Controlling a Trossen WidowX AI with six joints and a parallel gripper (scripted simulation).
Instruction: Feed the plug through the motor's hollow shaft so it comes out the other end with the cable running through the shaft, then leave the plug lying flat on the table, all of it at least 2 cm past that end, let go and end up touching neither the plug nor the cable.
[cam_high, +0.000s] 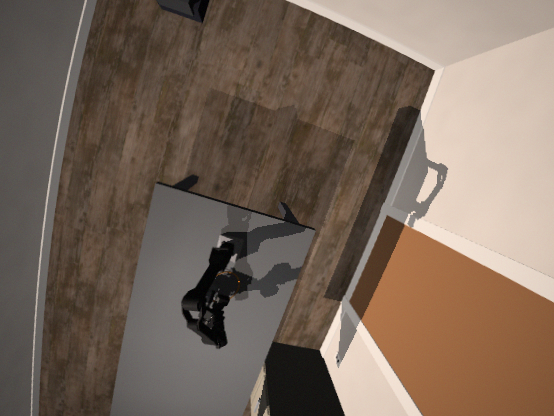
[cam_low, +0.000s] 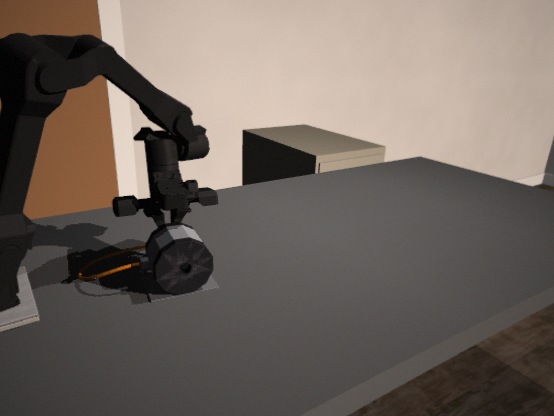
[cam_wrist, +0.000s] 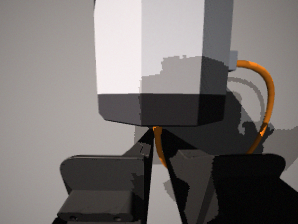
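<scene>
Right now my hand is 3 cm to the left of the grey plug, 3 cm above it and 1 cm past it. Round my hand: thin grey plate: 8 cm below, 7 cm to the right, 2 cm behind.
</scene>
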